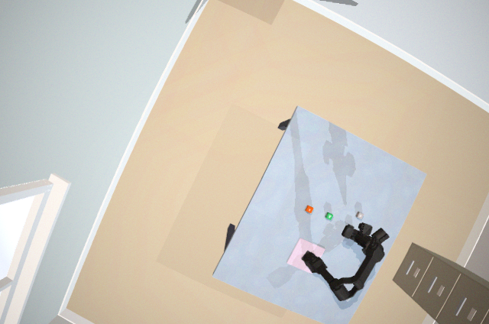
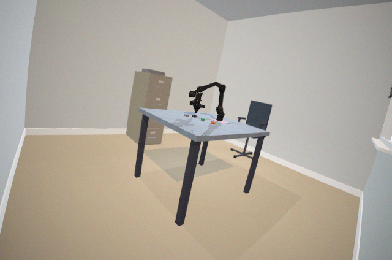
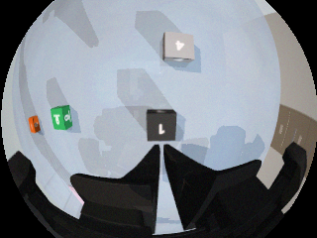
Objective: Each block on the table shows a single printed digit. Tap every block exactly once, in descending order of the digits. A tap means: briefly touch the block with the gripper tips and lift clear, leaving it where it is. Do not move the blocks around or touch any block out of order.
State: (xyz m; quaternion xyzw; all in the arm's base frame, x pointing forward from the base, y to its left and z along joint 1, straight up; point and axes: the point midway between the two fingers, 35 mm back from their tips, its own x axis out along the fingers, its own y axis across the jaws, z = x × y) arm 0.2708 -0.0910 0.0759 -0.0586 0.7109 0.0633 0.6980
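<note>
The dark block lies 3 cm below my gripper tip and 1 cm ahead of it. The rest, counted from my gripper tip: green block (15 cm to the left, 3 cm below, 1 cm behind); then grey block (10 cm ahead, 3 cm below); then orange block (27 cm to the left, 4 cm behind, 3 cm below).
</note>
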